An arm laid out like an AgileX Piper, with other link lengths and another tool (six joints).
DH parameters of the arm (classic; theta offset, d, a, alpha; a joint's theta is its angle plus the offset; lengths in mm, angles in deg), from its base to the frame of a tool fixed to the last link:
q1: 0 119.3 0 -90
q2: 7.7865 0 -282.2 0
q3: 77.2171 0 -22.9 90
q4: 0 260.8 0 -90
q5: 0 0 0 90
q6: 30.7 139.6 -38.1 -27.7
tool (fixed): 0 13.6 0 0
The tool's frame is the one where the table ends.
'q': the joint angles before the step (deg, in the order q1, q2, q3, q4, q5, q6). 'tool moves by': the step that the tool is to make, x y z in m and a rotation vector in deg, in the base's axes. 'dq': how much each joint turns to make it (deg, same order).
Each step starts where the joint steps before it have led.
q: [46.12 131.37 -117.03 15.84 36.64 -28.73]
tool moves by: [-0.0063 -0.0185 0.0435 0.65 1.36 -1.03]
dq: [-0.99 -5.32 -0.17 -0.39 5.79 2.35]
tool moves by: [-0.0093 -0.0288 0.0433 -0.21 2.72 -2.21]
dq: [-1.48 -6.08 -0.02 -0.92 7.74 3.87]
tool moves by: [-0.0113 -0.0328 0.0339 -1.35 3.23 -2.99]
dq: [-1.57 -5.54 -0.04 -1.50 8.25 4.41]
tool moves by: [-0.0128 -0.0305 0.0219 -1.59 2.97 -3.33]
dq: [-1.24 -4.98 1.24 -1.56 6.39 4.13]
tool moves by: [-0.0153 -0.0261 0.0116 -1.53 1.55 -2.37]
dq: [-0.73 -5.34 4.14 -1.45 3.02 2.37]
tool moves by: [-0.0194 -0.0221 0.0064 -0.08 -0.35 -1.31]
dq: [-0.21 -6.68 7.69 -0.85 -1.39 0.86]
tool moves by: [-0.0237 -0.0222 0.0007 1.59 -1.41 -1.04]
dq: [-0.04 -8.17 10.80 -0.01 -4.83 0.31]
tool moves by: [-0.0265 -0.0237 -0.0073 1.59 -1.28 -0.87]
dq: [0.00 -8.56 11.64 0.23 -5.17 0.10]
